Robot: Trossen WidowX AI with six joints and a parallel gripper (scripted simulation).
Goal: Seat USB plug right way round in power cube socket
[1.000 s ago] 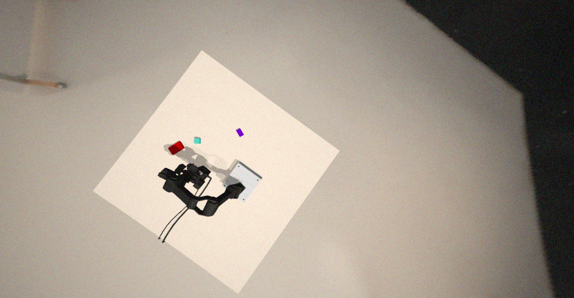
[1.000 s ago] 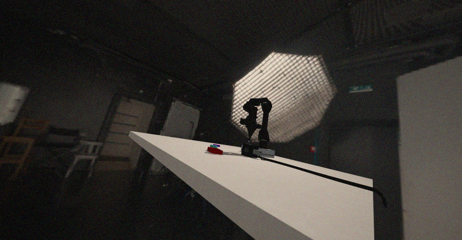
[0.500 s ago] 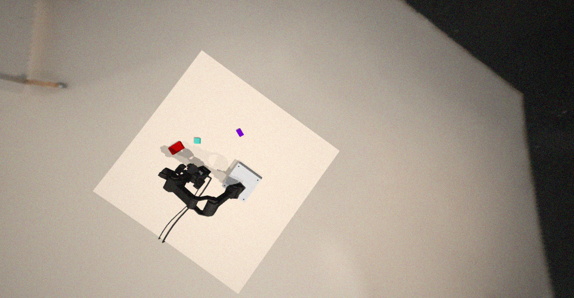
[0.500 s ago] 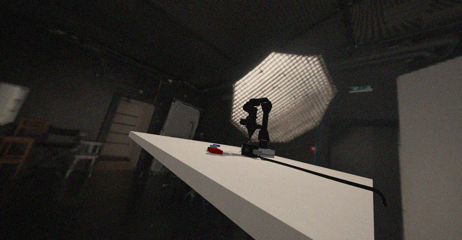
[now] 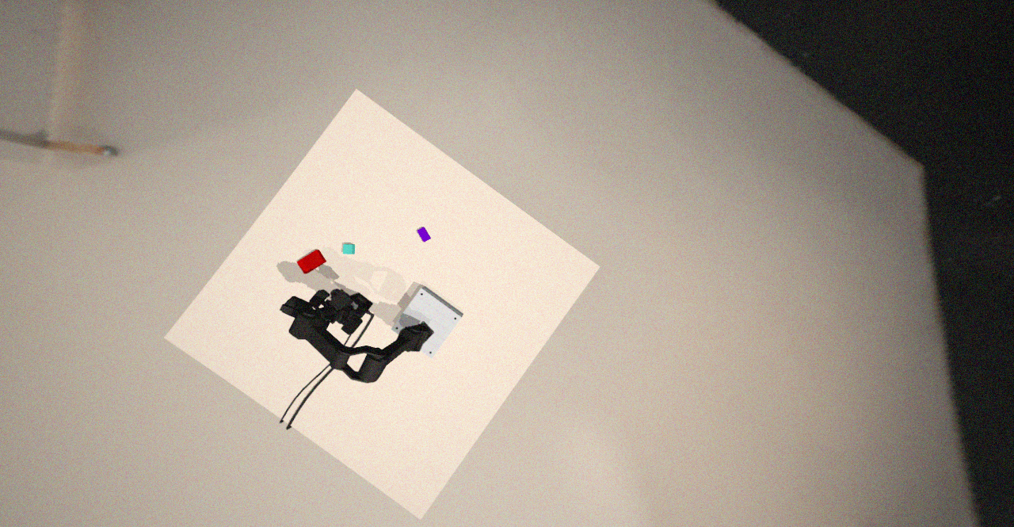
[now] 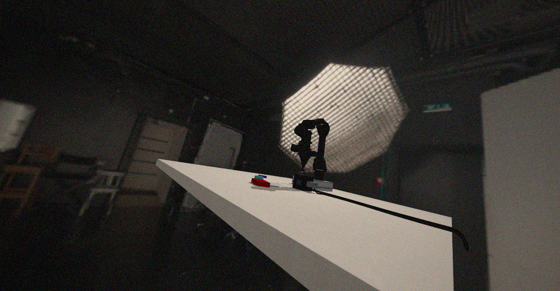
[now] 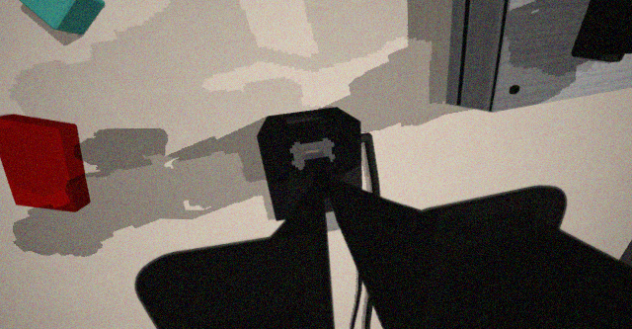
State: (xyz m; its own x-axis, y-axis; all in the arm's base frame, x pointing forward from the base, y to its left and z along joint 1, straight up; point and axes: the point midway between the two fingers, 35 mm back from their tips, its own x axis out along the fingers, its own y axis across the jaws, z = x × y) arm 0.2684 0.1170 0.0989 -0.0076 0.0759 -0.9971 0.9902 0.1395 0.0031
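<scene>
My gripper tip is now 2 cm above the USB plug. The rest, counted from my gripper tip: red block 27 cm ahead, 11 cm below, 3 cm to the left; then teal block 20 cm ahead, 11 cm to the right, 11 cm below; then purple block 38 cm to the right, 12 cm below, 3 cm ahead.
</scene>
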